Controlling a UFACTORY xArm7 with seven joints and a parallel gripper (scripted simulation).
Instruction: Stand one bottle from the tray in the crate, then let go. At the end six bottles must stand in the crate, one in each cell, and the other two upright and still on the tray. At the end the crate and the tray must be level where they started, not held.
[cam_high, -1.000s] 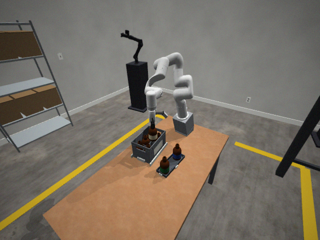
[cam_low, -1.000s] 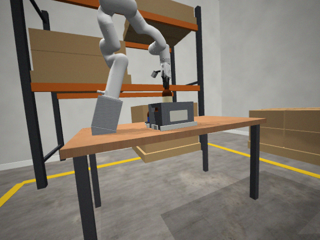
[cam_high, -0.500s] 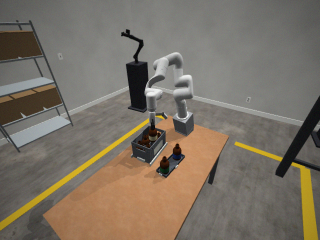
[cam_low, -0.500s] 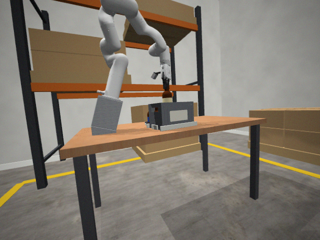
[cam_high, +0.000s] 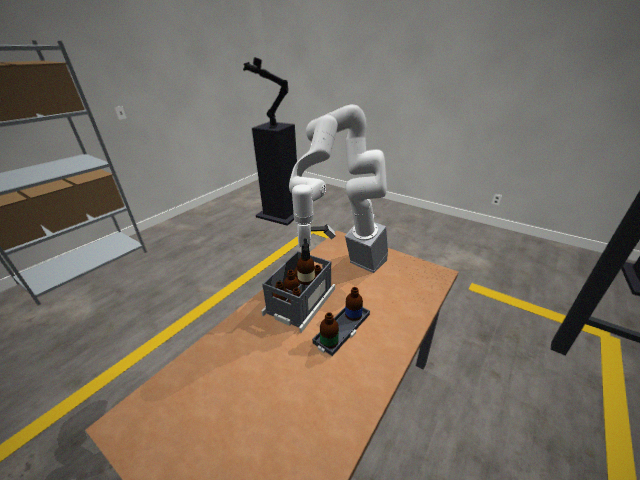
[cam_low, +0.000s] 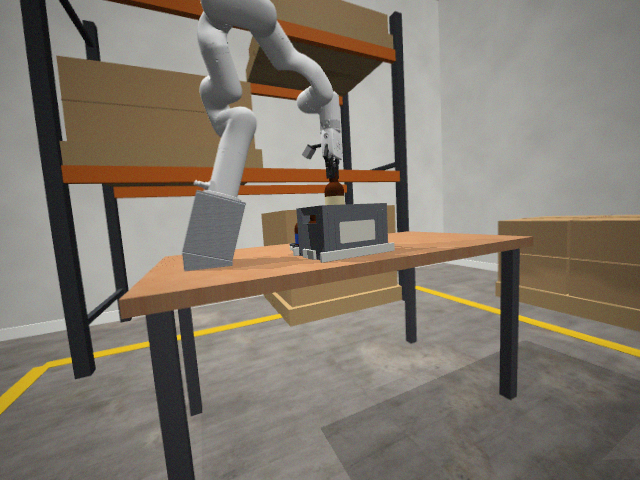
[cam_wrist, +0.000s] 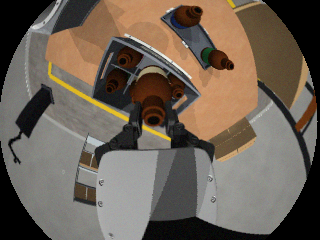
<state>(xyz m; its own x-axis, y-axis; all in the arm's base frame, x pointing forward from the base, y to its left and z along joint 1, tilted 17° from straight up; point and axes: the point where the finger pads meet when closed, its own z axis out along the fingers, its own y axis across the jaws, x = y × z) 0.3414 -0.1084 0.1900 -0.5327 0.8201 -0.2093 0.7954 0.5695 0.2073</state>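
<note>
The bottle lies 7 cm below my hand. The rest, counted from my hand: crate (4 cm to the right, 21 cm below); dark tray (6 cm ahead, 20 cm to the left, 29 cm below).
</note>
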